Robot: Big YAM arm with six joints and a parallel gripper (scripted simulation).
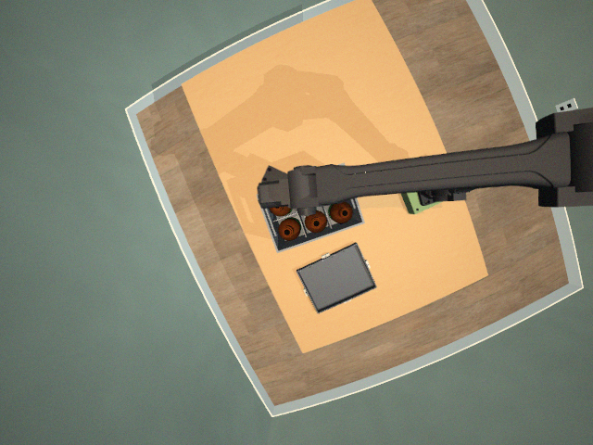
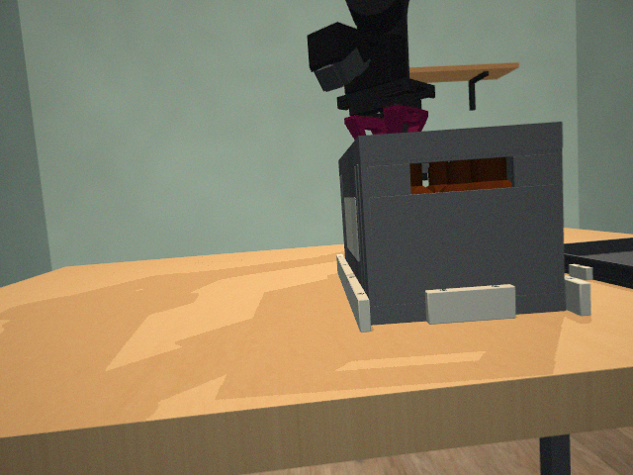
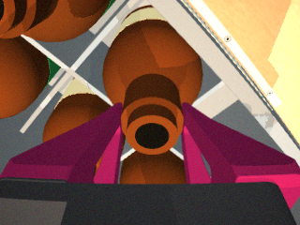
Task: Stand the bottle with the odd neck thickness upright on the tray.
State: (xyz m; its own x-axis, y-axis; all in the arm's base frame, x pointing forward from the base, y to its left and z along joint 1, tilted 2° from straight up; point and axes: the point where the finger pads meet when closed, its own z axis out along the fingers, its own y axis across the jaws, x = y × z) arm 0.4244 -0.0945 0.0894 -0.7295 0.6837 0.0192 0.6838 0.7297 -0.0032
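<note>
My gripper is now 7 cm above the dark grey crate and 4 cm to the right of it. From my hand the other things lie so: grey tray 33 cm to the left, 14 cm below, 2 cm behind.
</note>
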